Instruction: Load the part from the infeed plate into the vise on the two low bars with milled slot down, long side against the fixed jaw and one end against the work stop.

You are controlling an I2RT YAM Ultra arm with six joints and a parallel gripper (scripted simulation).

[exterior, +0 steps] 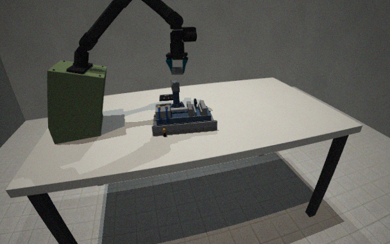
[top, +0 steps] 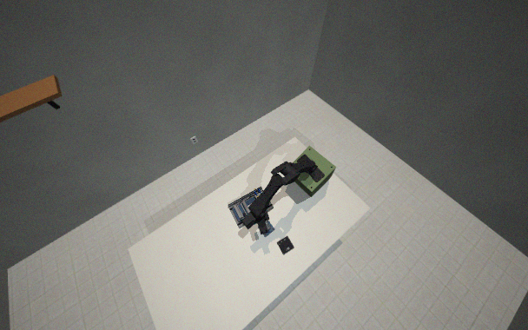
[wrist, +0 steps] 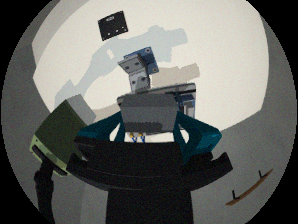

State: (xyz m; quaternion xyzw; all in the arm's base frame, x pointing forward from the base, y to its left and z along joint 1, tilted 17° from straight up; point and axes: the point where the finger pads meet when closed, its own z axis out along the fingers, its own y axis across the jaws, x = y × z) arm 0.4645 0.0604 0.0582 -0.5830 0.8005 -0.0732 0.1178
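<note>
The cylinder rod lies 150 mm to the right of my hand, 150 mm below it and 20 mm behind it. Also, from my hand: grey block part: 10 mm below; then air cylinder: 150 mm below, 140 mm to the right, 100 mm behind; then vise: 190 mm below, 150 mm to the right, 10 mm behind.
</note>
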